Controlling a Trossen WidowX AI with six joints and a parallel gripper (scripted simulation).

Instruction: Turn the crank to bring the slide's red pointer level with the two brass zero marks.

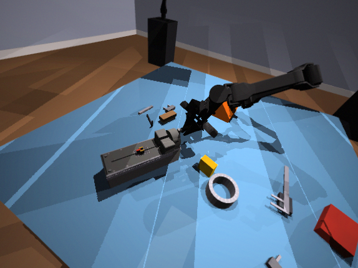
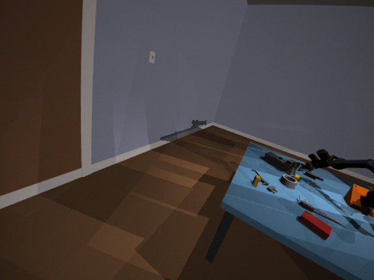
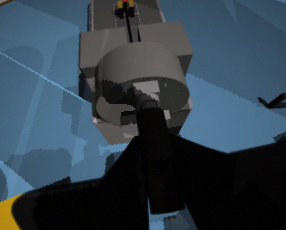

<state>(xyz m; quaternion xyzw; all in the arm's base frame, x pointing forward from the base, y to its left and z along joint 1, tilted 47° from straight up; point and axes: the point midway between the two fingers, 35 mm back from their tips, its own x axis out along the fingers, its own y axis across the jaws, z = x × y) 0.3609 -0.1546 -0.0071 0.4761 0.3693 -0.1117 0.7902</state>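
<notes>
Now: the dark crank handle 2 cm above my gripper tip, 1 cm to the left of it and 1 cm behind it. Also, from my gripper tip: yellow block 13 cm to the left, 7 cm below, 4 cm ahead; then red pointer 15 cm ahead, 10 cm to the right, 1 cm below; then brown block 15 cm behind, 14 cm to the right, 8 cm below.
</notes>
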